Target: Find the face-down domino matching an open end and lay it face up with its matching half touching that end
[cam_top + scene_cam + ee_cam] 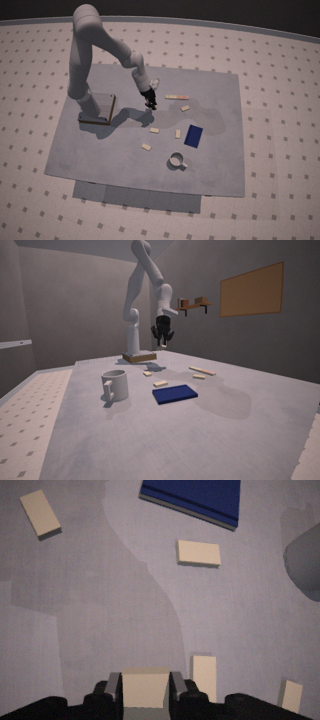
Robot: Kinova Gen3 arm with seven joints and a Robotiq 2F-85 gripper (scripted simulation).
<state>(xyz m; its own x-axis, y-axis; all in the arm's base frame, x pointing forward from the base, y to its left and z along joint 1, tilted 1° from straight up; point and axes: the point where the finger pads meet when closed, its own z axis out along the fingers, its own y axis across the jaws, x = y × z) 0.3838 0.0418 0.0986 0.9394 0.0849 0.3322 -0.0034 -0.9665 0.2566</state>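
Now: hand 1 cm past the cream domino, 1 cm to the left of it and 2 cm above it.
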